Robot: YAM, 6 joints.
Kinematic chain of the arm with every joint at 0, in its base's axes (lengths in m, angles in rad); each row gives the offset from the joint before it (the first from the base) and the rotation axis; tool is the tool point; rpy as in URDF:
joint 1: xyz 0 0 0.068 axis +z
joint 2: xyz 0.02 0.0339 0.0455 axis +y
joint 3: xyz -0.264 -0.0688 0 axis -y
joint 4: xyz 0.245 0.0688 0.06 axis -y
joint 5: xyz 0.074 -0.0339 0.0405 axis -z
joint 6: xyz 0.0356 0 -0.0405 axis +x
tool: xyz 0 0 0 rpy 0 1.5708 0
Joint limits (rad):
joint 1: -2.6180..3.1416
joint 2: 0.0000..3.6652
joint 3: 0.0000..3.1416
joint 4: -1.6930..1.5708
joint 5: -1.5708..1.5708
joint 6: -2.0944..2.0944
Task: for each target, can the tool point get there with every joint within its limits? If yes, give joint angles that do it. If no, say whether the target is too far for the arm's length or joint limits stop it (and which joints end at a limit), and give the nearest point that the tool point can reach.
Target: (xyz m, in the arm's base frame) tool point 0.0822 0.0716 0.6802
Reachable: yes | joints -2.1052 1.2293 2.8427 -0.4793 -1.2974 1.4289
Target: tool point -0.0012 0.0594 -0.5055
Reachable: no: joint limits stop it (at a limit: joint 2) | nearest point -0.0024 0.1176 -0.3558 | short by 0.161 m
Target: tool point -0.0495 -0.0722 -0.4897
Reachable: no: joint limits stop it (at a limit: joint 2) | nearest point -0.0744 -0.1085 -0.3609 | short by 0.136 m
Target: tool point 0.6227 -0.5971 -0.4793
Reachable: no: too far | nearest point 0.3884 -0.3724 -0.2357 | short by 0.406 m
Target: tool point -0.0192 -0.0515 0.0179
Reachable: yes | joints -1.7511 2.2113 0.2744 -0.6496 0.2750 -0.5304
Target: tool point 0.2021 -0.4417 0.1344
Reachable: yes | joints -1.1714 2.5562 2.2422 -1.3137 -0.4172 -0.0865
